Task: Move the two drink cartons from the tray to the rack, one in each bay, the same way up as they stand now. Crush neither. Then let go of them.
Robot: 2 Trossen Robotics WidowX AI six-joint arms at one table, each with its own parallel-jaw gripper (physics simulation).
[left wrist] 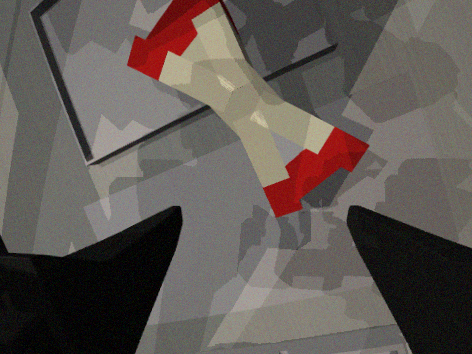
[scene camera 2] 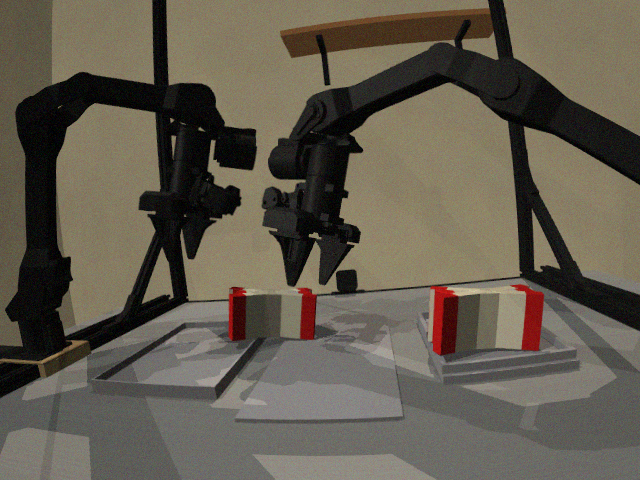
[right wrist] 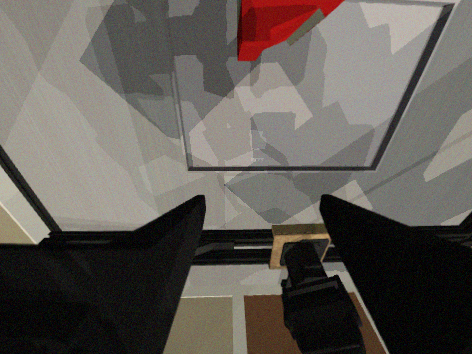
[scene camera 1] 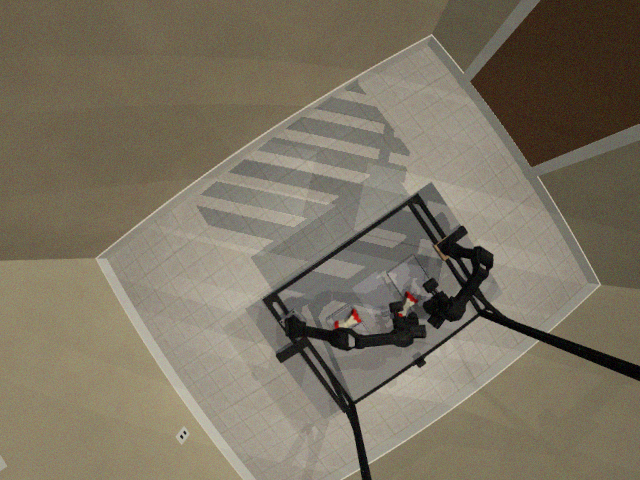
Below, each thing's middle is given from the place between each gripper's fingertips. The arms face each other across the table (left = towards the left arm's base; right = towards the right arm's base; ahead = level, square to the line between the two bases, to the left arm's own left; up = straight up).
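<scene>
Pale mat (scene camera 2: 347, 373): my left hand 90 mm above it, 40 mm short of it, 40 mm to the right of it. Grey tray (scene camera 1: 409, 275), from my left hand: 160 mm to the right, 70 mm ahead, 80 mm below.
Grey tray, from my right hand: 50 mm ahead, 40 mm to the left, 130 mm below. Pale mat, from my right hand: 240 mm to the left, 10 mm ahead, 140 mm below.
</scene>
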